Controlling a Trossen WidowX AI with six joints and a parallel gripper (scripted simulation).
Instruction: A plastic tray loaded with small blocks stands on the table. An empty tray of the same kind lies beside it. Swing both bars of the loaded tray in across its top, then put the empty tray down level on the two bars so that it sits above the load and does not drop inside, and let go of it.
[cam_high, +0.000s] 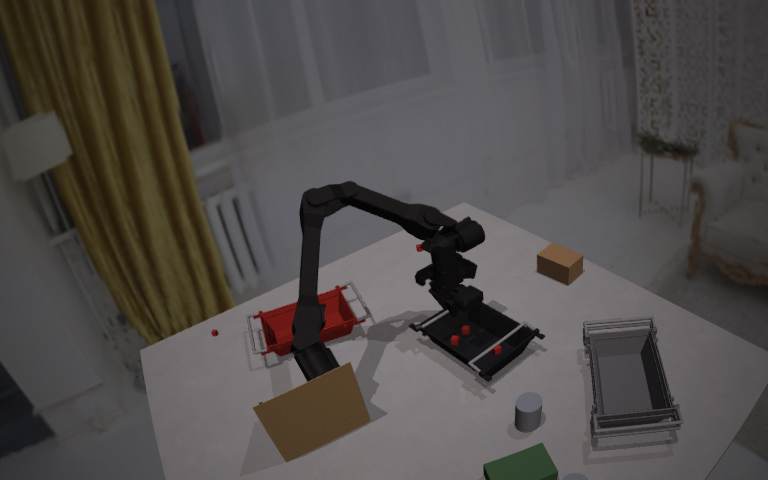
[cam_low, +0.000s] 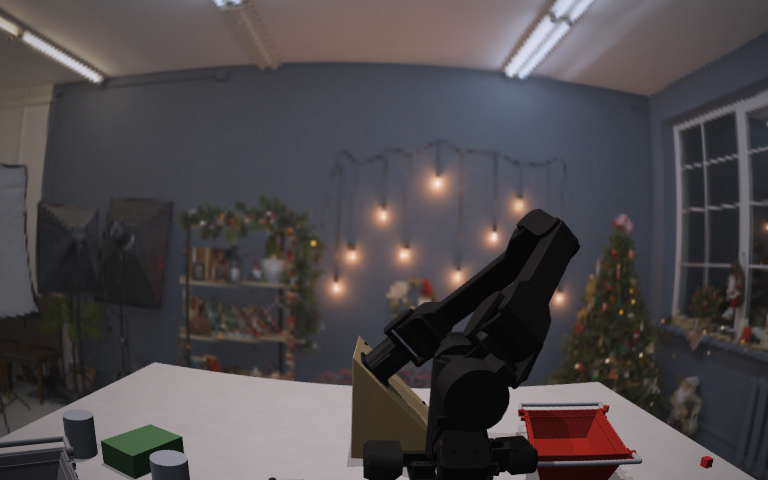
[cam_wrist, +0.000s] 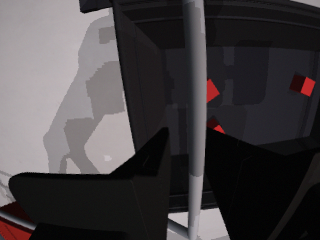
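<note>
Now: the red tray 28 cm to the left of my gripper tip, 26 cm behind it and 1 cm below it. From my gripper tip the other things lie so: tan box: 37 cm ahead, 6 cm to the right, 3 cm below; then green block: 44 cm to the right, 21 cm behind, 4 cm below.
</note>
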